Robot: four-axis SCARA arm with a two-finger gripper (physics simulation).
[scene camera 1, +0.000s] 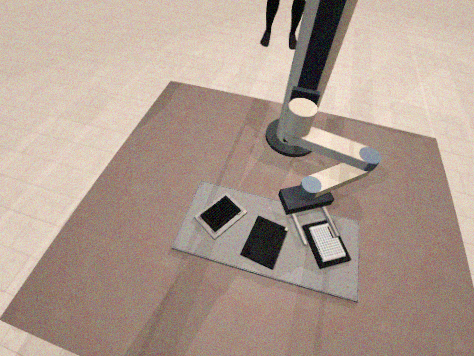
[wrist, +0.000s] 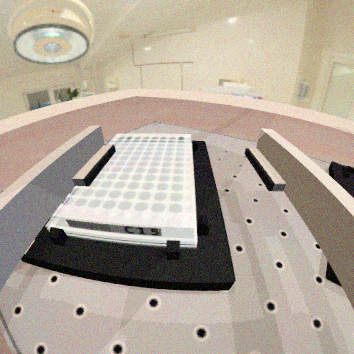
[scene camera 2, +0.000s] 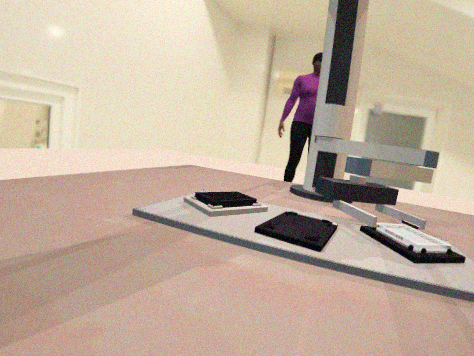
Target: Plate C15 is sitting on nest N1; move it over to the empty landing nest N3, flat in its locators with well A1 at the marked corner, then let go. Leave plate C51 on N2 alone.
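Plate C15 (scene camera 1: pixel 326 245) (scene camera 2: pixel 412 237) (wrist: pixel 140 185), a white well plate, lies on black nest N1 (scene camera 1: pixel 334 262) (wrist: pixel 150 272). My gripper (scene camera 1: pixel 321 239) (scene camera 2: pixel 400 222) (wrist: pixel 179 137) is open and empty, low at the plate. In the wrist view its left finger pad overlaps the plate's left edge; the right one is off to the right, with a wide gap. Black nest N3 (scene camera 1: pixel 265 242) (scene camera 2: pixel 297 230) is empty, with a pale mark at one corner. Black plate C51 (scene camera 1: pixel 221 213) (scene camera 2: pixel 225 198) sits on light nest N2 (scene camera 1: pixel 227 224) (scene camera 2: pixel 237 210). N1's marked corner is hidden in the wrist view.
The nests stand on a grey perforated board (scene camera 1: pixel 190 245) (scene camera 2: pixel 195 227) (wrist: pixel 240 300). The arm's column (scene camera 1: pixel 325 50) (scene camera 2: pixel 342 60) rises behind it. A person (scene camera 2: pixel 305 100) stands behind the column. Nest N3 lies beside the gripper's left finger in scene camera 1.
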